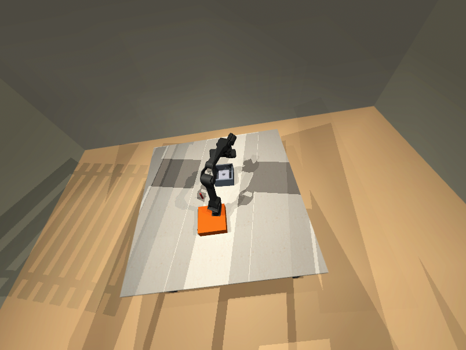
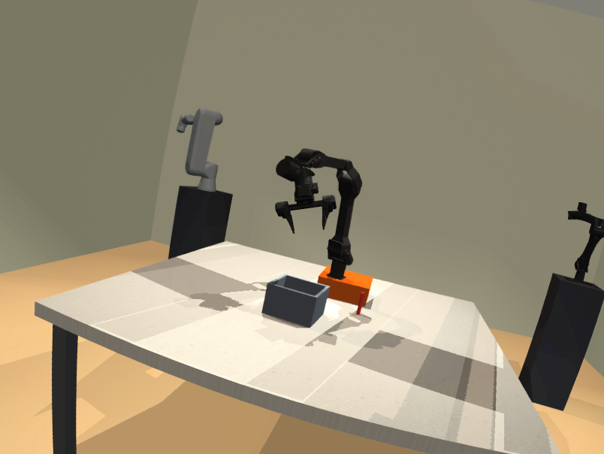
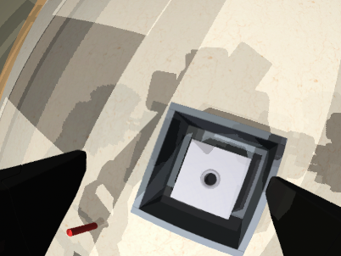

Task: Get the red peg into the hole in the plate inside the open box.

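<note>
Now: gripper tip 210 mm past the red peg, 160 mm to the right of it and 230 mm above it. Round my gripper tip: plate (10 mm behind, 230 mm below); then box (10 mm behind, 240 mm below).
</note>
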